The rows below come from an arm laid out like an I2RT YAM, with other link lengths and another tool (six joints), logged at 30 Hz.
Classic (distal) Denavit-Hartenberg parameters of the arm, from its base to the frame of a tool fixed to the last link. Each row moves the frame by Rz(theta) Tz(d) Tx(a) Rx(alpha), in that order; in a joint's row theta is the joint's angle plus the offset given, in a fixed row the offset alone. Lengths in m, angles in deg.
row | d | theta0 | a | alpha
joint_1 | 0.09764 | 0 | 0.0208 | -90
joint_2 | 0 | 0 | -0.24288 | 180
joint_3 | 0 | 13.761 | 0.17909 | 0
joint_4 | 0.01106 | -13.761 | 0.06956 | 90
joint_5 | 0.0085 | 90 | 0 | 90
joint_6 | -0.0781 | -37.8 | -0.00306 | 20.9
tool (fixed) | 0.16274 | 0 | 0 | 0
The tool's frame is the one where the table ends.
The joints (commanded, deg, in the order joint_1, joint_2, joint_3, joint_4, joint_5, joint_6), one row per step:
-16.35, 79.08, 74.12, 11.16, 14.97, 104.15
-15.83, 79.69, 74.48, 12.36, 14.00, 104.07
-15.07, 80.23, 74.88, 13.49, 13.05, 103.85
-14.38, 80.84, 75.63, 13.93, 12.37, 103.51
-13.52, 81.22, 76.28, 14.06, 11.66, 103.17
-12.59, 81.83, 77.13, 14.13, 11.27, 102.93
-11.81, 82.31, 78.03, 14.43, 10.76, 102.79
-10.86, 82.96, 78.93, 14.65, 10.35, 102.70
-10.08, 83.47, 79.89, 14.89, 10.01, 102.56
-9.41, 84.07, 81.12, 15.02, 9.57, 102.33
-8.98, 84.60, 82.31, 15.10, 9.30, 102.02
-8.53, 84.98, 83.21, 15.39, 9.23, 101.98
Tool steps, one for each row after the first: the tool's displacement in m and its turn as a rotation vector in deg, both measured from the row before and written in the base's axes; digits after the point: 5 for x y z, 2 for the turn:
0.00483, 0.00230, 0.00199, -0.44, -0.84, 1.47
0.00502, 0.00362, 0.00249, -0.58, -0.81, 1.67
0.00479, 0.00318, 0.00256, -0.54, -0.38, 1.31
0.00431, 0.00431, 0.00240, -0.51, -0.21, 1.51
0.00497, 0.00421, 0.00210, -0.35, -0.19, 1.28
0.00378, 0.00388, 0.00340, -0.36, -0.63, 1.26
0.00492, 0.00448, 0.00233, -0.25, -0.41, 1.34
0.00351, 0.00390, 0.00337, -0.32, -0.62, 1.09
0.00353, 0.00354, 0.00420, -0.43, -0.66, 1.05
0.00243, 0.00234, 0.00422, -0.46, -0.62, 0.63
0.00157, 0.00224, 0.00358, -0.18, -0.79, 0.51

